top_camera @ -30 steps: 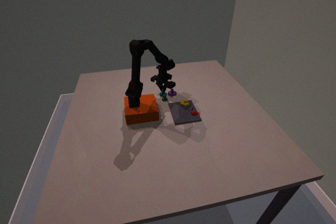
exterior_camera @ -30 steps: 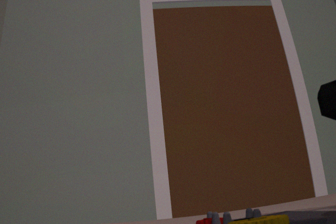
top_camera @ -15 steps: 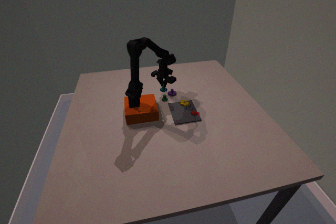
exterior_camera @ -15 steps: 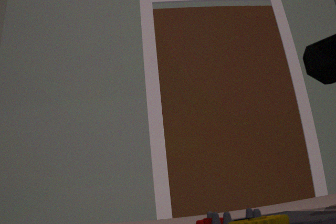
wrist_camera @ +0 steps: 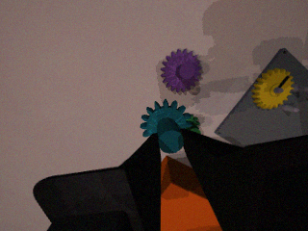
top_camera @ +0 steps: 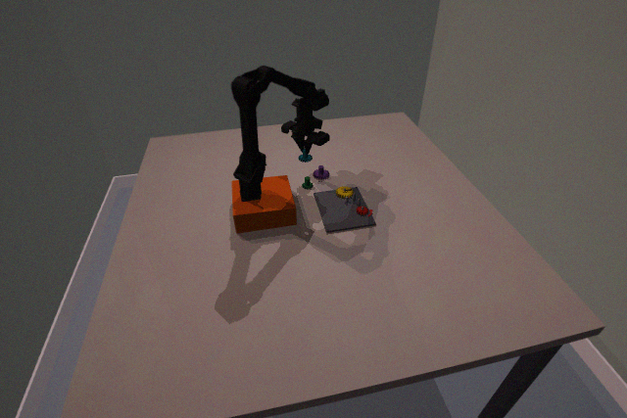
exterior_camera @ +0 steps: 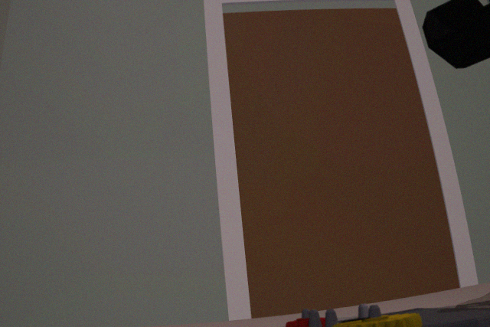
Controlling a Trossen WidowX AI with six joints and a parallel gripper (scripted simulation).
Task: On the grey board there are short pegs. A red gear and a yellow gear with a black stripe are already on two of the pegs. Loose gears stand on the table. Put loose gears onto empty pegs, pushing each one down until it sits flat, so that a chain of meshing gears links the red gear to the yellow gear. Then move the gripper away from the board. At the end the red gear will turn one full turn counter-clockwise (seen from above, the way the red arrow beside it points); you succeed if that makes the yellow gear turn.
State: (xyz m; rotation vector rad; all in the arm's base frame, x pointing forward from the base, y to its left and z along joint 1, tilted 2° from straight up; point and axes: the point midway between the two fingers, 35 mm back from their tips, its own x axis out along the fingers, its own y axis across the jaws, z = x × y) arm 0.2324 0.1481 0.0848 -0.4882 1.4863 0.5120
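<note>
The red gear lies 130 mm ahead of my gripper tip, 270 mm to the right of it and 100 mm below it. The rest, counted from my gripper tip: green gear: 10 mm behind, 60 mm to the right, 100 mm below; teal gear: 10 mm below; purple gear: 60 mm ahead, 100 mm below.
</note>
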